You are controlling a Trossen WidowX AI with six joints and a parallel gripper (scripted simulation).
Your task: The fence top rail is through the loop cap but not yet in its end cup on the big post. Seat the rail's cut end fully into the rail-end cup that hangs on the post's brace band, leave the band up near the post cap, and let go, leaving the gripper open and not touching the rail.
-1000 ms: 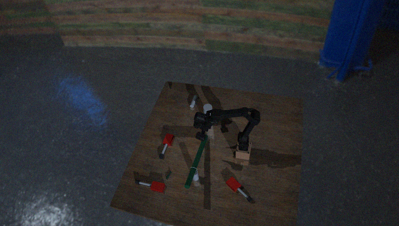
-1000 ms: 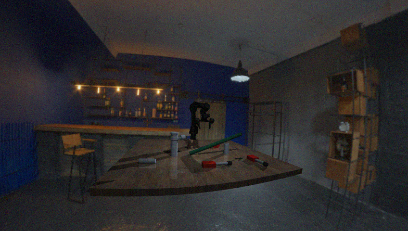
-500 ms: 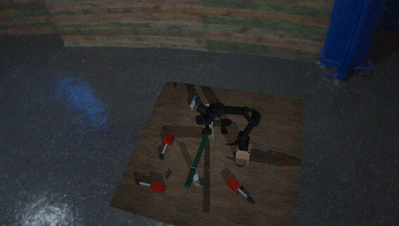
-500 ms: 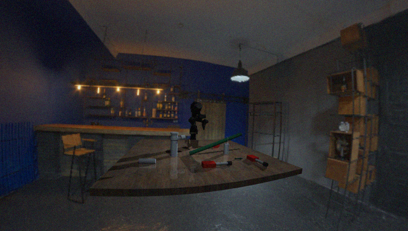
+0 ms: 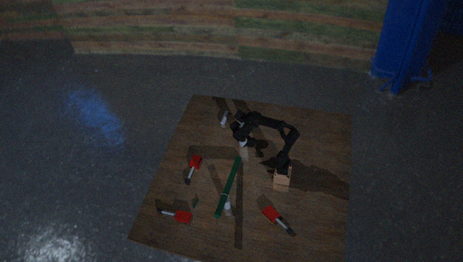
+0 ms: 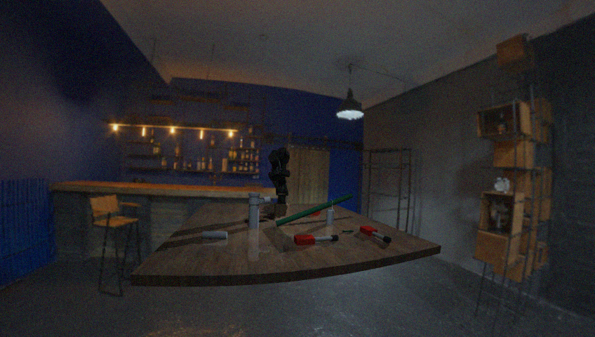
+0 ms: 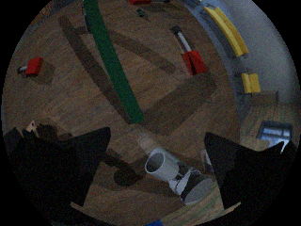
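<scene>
My gripper tip is 9 cm to the left of the grey rail-end cup, 6 cm above it and 1 cm past it. From my gripper tip the other things lie so: grey tube (37 cm to the right, 20 cm below, 19 cm ahead).
</scene>
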